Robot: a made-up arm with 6 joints. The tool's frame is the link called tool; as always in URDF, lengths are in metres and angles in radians. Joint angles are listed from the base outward. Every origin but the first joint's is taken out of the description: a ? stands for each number. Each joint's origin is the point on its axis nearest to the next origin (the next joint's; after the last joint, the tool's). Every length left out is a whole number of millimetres.
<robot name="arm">
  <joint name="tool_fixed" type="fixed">
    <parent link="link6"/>
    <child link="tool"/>
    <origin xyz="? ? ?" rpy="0 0 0"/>
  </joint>
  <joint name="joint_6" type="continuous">
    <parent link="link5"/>
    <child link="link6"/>
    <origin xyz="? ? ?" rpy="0 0 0"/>
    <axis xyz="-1 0 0"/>
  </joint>
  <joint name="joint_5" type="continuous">
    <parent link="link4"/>
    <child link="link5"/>
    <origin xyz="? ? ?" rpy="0 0 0"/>
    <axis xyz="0 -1 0"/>
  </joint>
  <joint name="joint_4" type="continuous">
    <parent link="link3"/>
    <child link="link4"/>
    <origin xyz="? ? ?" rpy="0 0 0"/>
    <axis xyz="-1 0 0"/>
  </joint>
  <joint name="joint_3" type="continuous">
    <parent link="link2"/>
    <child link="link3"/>
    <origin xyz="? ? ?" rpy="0 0 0"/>
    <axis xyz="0 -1 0"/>
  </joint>
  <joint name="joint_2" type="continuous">
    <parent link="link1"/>
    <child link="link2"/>
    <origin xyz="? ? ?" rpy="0 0 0"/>
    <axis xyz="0 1 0"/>
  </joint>
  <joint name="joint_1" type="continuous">
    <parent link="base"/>
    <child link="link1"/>
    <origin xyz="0 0 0.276" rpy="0 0 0"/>
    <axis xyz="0 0 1"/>
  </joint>
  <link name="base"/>
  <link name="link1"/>
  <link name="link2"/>
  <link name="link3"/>
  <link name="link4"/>
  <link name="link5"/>
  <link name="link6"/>
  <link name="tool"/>
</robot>
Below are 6 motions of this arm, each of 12 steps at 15 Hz.
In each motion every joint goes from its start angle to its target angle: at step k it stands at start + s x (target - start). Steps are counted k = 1, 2, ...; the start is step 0. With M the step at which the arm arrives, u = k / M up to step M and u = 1 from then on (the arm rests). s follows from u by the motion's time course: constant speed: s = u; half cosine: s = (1 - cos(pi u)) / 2; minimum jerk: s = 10 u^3 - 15 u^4 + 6 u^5.
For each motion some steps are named. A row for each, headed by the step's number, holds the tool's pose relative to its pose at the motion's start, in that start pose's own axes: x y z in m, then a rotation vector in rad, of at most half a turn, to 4 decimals.
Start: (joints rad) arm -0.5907 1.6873 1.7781 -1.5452 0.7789 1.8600
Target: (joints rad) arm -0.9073 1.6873 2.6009 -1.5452 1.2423 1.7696
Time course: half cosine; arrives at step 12
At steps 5, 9, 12:
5: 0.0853 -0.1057 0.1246 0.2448 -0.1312 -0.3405
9: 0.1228 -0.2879 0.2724 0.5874 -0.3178 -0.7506
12: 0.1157 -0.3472 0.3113 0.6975 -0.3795 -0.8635

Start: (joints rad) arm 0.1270 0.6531 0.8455 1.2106 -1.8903 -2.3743
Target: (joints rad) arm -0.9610 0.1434 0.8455 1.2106 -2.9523 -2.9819
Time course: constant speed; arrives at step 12
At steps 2, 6, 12:
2: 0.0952 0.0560 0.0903 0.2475 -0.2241 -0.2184
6: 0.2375 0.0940 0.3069 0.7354 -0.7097 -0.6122
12: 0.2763 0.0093 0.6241 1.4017 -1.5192 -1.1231

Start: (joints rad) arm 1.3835 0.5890 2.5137 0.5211 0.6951 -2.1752
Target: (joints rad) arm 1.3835 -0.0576 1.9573 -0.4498 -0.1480 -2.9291
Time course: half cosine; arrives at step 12
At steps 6, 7, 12:
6: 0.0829 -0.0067 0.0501 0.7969 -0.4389 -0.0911
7: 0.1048 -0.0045 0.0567 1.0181 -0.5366 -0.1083
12: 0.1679 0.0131 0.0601 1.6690 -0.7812 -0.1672

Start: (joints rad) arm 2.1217 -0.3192 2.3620 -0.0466 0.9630 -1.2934
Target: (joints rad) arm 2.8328 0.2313 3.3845 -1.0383 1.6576 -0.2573
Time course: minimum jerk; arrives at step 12
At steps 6, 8, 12:
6: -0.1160 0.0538 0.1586 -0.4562 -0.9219 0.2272
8: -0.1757 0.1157 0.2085 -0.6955 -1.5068 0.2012
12: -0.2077 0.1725 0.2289 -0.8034 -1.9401 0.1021

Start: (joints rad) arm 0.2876 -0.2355 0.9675 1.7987 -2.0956 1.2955
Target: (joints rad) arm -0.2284 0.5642 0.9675 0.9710 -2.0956 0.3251
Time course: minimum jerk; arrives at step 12
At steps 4, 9, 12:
4: -0.0211 -0.0048 0.1460 0.0163 0.0280 0.0139
9: 0.1822 0.0662 0.6064 0.1175 0.2783 0.2905
12: 0.2449 0.0913 0.6583 0.1464 0.3462 0.3509

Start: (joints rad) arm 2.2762 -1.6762 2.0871 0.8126 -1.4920 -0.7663
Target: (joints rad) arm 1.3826 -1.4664 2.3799 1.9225 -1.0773 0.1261
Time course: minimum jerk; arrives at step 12
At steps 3, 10, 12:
3: -0.0596 0.0385 -0.0321 -0.1399 -0.1166 0.0275
10: -0.5864 0.0700 -0.3806 -0.9737 -1.2188 -0.0977
12: -0.6057 0.0602 -0.3959 -0.9904 -1.2644 -0.1210

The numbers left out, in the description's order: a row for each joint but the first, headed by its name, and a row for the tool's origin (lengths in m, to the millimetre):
tool: 0 0 0
joint_6: 0 0 0
joint_5: 0 -0.144 0
joint_4: 0.483 0 0
joint_3: 0 0 0.38
joint_2: 0 0 0

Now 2 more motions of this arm.
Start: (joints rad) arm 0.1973 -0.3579 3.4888 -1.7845 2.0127 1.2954
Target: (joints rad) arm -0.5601 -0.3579 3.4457 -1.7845 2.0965 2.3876
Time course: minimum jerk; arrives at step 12
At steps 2, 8, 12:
2: -0.0136 -0.0082 -0.0013 -0.0515 0.0170 0.0128
8: -0.2636 -0.2264 0.0540 -1.1352 0.2269 0.4403
12: -0.3131 -0.2965 0.0956 -1.4239 0.2216 0.6067

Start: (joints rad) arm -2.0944 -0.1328 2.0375 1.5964 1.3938 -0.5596
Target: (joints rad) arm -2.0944 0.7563 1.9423 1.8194 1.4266 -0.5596
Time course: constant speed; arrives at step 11
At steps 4, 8, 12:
4: 0.0093 0.2644 -0.1009 0.3384 0.0442 0.1373
8: 0.0013 0.5500 -0.1078 0.6775 0.0595 0.2816
12: -0.0149 0.7578 -0.0490 0.9320 0.0506 0.3912

